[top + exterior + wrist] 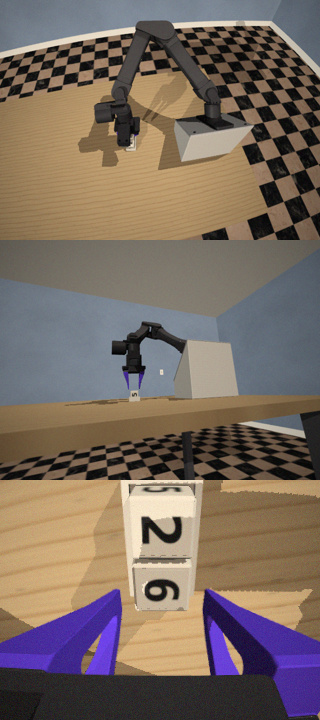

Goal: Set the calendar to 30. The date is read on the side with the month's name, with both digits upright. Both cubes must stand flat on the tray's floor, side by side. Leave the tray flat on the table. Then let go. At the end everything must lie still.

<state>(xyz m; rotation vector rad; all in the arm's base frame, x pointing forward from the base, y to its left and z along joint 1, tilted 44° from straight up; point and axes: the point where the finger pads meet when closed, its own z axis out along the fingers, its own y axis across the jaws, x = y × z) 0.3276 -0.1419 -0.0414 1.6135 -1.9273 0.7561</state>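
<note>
My hand is 2 cm to the right of the white tray and 5 cm above it.
</note>
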